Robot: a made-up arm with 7 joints.
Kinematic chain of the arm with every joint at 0, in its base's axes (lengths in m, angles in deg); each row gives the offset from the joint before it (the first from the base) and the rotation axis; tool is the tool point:
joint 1: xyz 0 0 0.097 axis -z
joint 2: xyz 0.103 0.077 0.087 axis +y
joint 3: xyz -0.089 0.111 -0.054 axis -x
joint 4: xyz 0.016 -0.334 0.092 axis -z
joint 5: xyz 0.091 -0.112 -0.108 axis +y
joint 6: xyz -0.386 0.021 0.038 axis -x
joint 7: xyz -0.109 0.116 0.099 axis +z
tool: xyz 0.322 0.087 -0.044
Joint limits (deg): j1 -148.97..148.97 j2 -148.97..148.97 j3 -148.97..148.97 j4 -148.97..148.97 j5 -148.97..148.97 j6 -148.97..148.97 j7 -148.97..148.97
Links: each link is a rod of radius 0.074 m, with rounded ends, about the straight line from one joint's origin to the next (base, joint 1, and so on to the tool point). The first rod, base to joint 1, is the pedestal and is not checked.
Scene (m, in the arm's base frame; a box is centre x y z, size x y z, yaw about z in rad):
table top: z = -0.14
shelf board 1: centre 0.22 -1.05 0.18 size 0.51 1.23 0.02 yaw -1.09
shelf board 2: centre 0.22 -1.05 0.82 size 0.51 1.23 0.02 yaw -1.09
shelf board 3: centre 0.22 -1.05 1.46 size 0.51 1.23 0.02 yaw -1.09
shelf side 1: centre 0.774 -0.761 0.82 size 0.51 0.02 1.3 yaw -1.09
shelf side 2: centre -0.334 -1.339 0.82 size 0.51 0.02 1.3 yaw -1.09
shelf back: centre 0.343 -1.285 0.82 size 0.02 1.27 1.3 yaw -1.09
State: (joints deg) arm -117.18 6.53 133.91 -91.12 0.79 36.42 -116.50
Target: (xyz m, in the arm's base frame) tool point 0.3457 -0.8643 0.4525
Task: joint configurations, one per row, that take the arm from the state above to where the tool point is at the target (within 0.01 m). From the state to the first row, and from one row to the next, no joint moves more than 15 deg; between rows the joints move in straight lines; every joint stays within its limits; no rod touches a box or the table.
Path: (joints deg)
1: -125.13 -7.64 129.32 -81.72 -2.93 36.78 -124.62
2: -133.07 -21.81 124.74 -72.33 -6.65 37.14 -132.74
3: -141.02 -35.98 120.15 -62.93 -10.37 37.51 -140.85
4: -148.97 -50.15 115.57 -53.54 -14.09 37.87 -148.97

